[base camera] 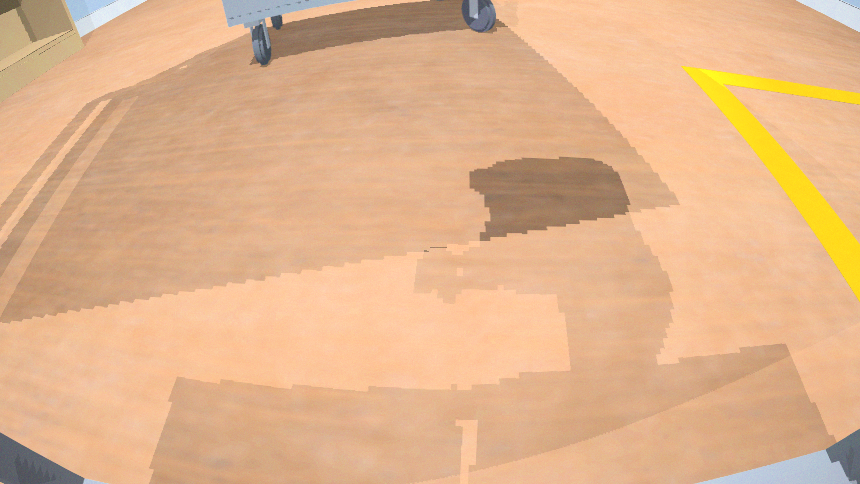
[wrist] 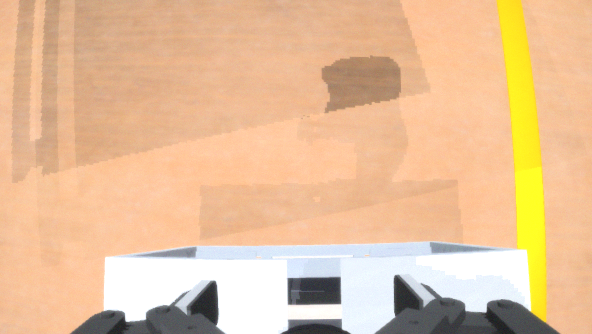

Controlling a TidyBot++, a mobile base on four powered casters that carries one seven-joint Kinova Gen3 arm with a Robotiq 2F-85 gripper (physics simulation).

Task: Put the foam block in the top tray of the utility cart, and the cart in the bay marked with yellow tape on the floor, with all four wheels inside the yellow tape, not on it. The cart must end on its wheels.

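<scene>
The utility cart (base camera: 264,9) shows at the top of the base camera view. Its grey lower part and wheels are in view, with the wheels down on the floor; its top tray is out of view. Yellow tape (base camera: 772,162) (wrist: 525,125) runs along the right side of both views, with a corner at the upper right of the base camera view. The cart stands to the left of that corner, apart from the tape. My gripper (wrist: 305,298) is open and empty, above the front of my own white base. The foam block does not show in either view.
My white base (wrist: 150,280) fills the bottom of the wrist view. A tan, open box-like piece (base camera: 54,57) stands at the upper left of the base camera view, left of the cart. Pale wall edges show in both upper corners. Shadows lie across the floor.
</scene>
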